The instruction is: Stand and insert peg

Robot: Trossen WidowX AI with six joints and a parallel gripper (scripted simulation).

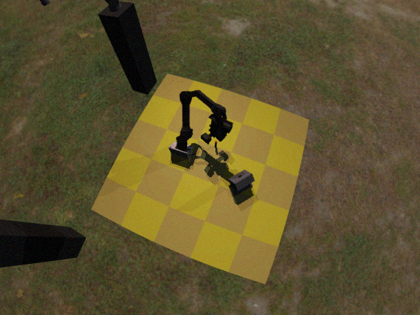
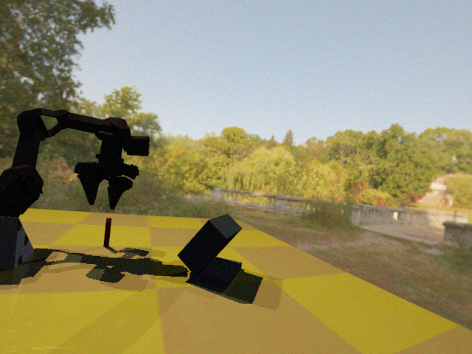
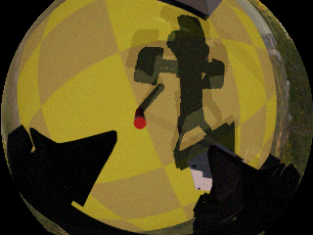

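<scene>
My gripper tip is 60 mm above the red peg, 20 mm to the right of it and 20 mm short of it. The rest, counted from my gripper tip: flat dark foot (290 mm ahead, 180 mm to the right, 110 mm below); dark sloped panel (270 mm ahead, 170 mm to the right, 40 mm below).
</scene>
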